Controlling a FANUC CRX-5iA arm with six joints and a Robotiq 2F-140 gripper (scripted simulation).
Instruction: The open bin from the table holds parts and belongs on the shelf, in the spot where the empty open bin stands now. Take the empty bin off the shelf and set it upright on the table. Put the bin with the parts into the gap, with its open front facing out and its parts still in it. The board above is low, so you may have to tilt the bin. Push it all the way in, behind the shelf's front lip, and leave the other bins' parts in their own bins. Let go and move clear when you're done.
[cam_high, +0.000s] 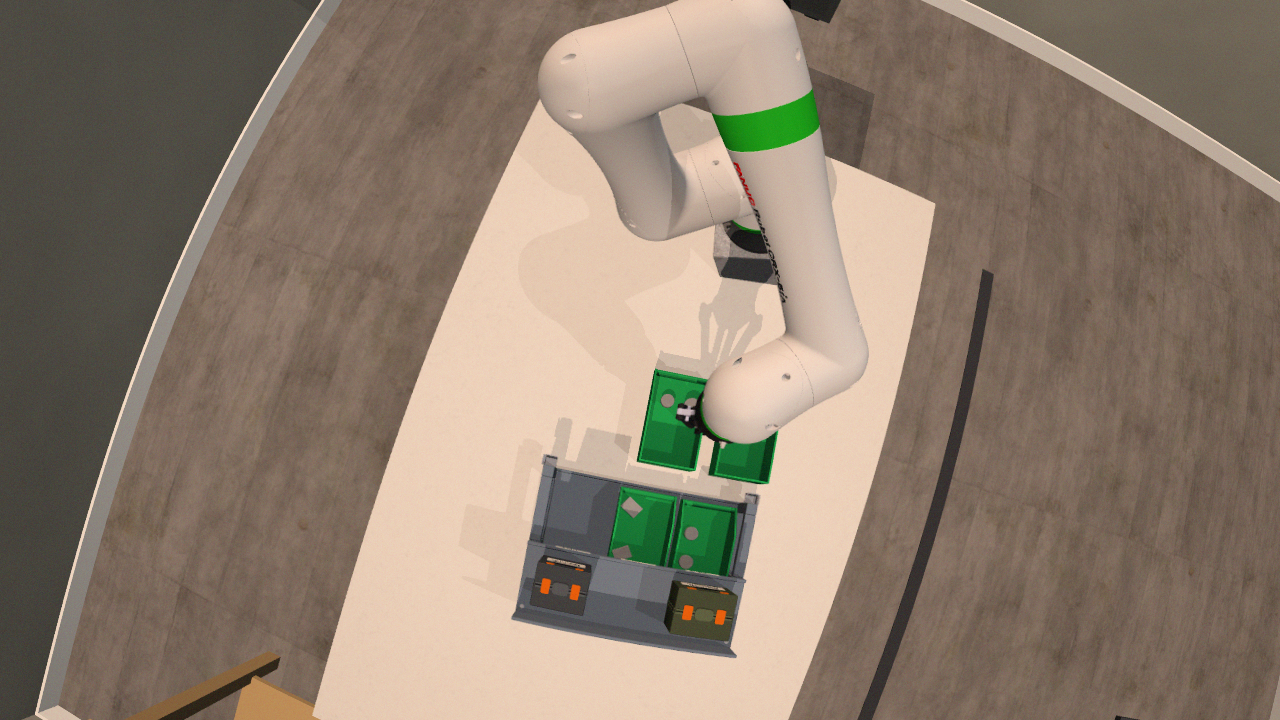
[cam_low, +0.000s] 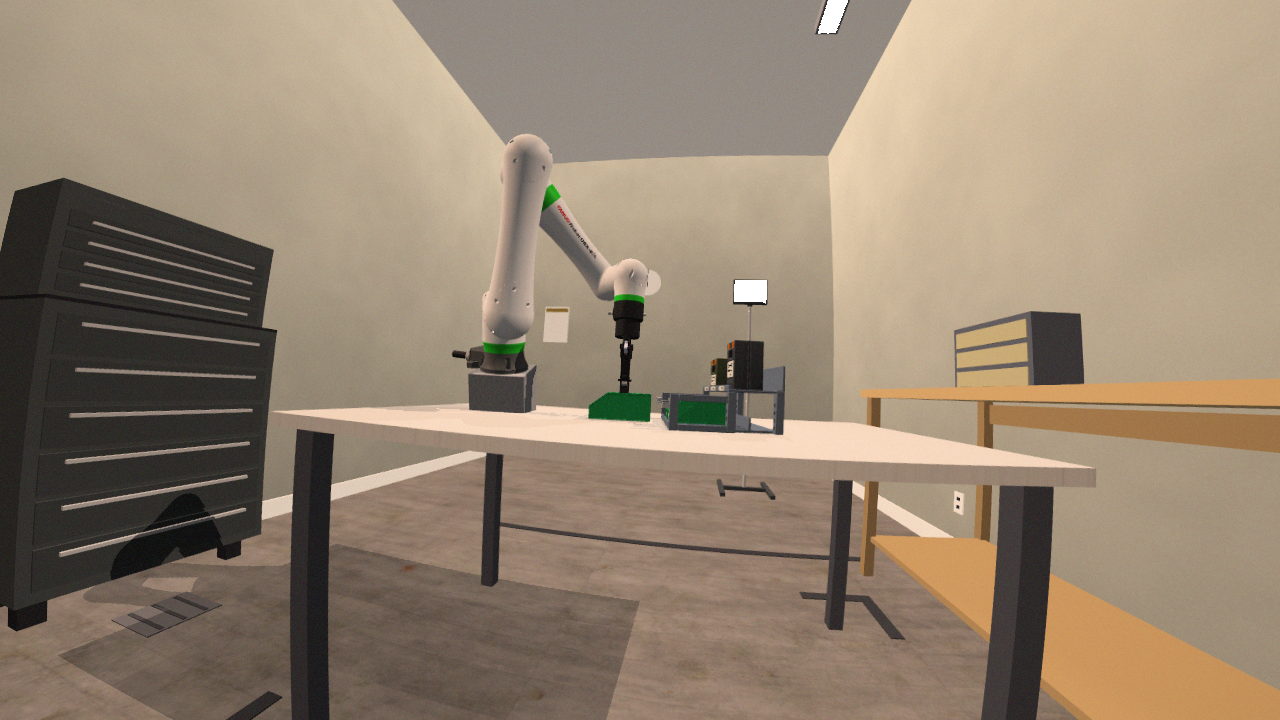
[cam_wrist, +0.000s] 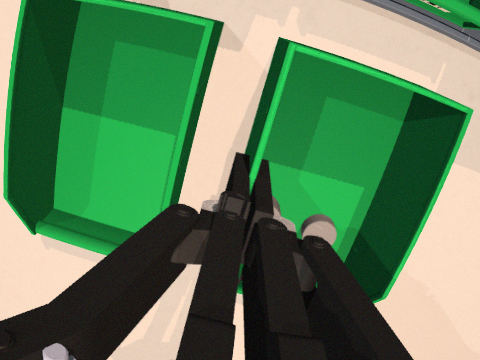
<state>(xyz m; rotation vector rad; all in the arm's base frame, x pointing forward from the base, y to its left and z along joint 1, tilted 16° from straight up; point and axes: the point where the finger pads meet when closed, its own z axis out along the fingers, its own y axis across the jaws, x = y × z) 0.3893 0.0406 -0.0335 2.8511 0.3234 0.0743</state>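
Right now the grey cube is 18 cm ahead of my hand, 6 cm to the right of it and 6 cm below it. Also, from my hand: grey shelf (25 cm ahead, 1 cm to the right, 1 cm below).
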